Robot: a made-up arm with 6 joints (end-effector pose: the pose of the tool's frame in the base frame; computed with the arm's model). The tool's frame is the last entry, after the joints.
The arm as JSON. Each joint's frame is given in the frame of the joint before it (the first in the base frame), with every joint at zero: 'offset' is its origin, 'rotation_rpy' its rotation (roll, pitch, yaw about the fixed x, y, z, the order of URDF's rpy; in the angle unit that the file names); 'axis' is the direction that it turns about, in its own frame. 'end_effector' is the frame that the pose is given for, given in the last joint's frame.
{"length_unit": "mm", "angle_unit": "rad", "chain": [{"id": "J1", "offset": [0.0, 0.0, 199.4], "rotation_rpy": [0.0, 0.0, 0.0], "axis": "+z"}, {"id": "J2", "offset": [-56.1, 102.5, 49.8], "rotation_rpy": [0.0, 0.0, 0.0], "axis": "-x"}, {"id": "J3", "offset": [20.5, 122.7, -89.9], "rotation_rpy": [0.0, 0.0, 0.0], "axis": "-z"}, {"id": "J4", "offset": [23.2, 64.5, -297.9], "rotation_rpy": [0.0, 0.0, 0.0], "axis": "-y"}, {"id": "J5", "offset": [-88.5, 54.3, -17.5], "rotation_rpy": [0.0, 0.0, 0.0], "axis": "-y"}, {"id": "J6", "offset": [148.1, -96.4, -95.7], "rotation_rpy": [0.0, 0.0, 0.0], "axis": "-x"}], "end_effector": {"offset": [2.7, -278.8, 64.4], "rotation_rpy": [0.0, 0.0, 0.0]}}
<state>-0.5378 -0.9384 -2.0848 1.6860 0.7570 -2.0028</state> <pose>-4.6 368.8 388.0 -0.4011 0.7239 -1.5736</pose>
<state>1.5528 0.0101 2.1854 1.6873 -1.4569 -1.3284</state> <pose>-57.1 -282.3 -531.2 1.2056 -0.6095 -0.3764</pose>
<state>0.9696 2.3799 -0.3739 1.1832 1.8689 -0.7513</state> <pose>-73.6 -31.6 503.0 -0.2190 -0.1250 -2.4958</pose>
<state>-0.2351 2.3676 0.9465 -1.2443 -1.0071 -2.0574</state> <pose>-281.9 -339.1 31.7 0.6903 -1.7242 -1.4684</pose>
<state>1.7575 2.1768 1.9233 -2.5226 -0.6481 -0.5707</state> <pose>194.6 -214.3 103.6 0.5828 1.1186 0.1999</pose>
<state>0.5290 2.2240 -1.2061 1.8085 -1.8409 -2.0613</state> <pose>345.5 -699.9 490.5 -0.4097 0.9050 -0.1935</pose>
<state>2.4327 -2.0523 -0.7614 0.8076 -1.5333 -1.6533</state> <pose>-449.6 -741.3 638.0 -0.1597 -2.2666 -0.0830</pose>
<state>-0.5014 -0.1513 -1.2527 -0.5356 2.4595 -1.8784</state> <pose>228.0 421.4 221.2 1.8086 -1.0297 2.2982</pose>
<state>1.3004 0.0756 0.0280 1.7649 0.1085 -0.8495</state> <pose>69.5 210.6 8.0 1.6761 -1.2338 1.6943</pose>
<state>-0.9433 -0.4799 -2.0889 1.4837 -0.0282 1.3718</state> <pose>191.9 130.9 -28.0 -0.0177 -1.8738 -0.3712</pose>
